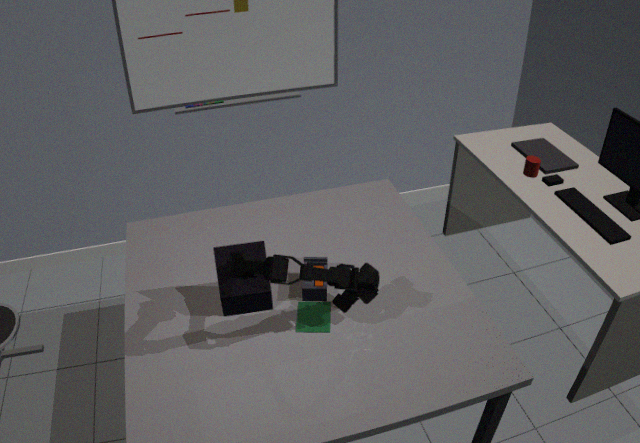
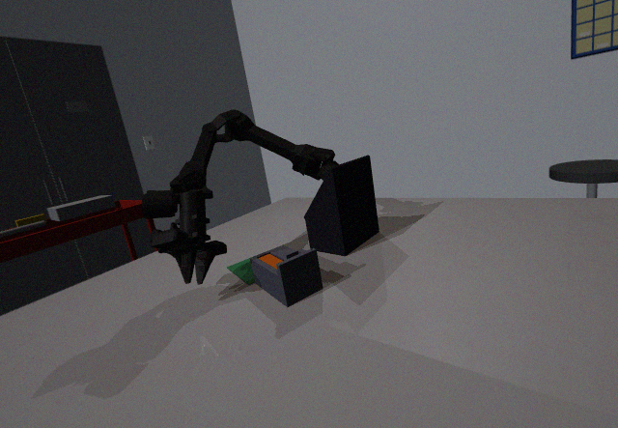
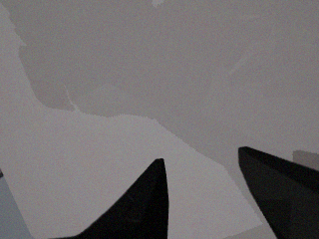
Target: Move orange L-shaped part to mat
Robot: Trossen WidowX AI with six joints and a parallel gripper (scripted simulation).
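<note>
Now: gripper tip 150 mm past the orange L-shaped part and 130 mm to the right of it. From my gripper tip the other things lie so: green mat 180 mm behind, 40 mm to the right, 70 mm below.
</note>
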